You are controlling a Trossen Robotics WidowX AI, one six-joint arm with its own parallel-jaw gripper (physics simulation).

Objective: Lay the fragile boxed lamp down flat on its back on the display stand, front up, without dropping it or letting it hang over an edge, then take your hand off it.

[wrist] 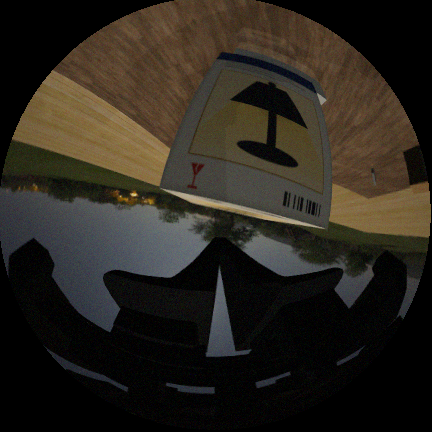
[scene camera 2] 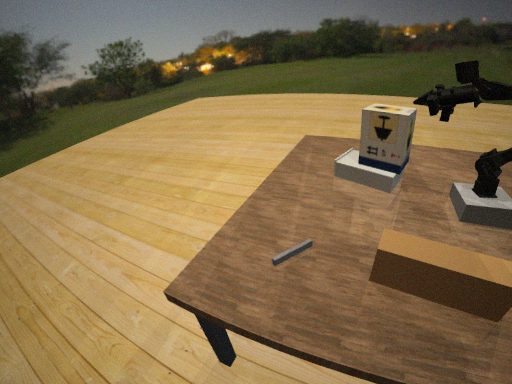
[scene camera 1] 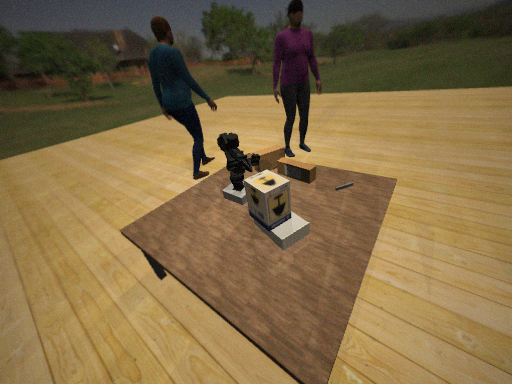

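The boxed lamp is a white box with yellow panels, black lamp pictures and a dark blue band at its bottom. It stands upright on the white display stand, at the end nearer the arm, with bare stand beside it. The wrist view faces a side with a lamp picture, a red glass mark and a barcode. My gripper is shut and empty. It is in the air on the arm's side of the box, near the height of its top, apart from it.
A brown carton lies on the wooden table, with another carton behind it. A small grey bar lies near one table edge. Two people stand beyond the table.
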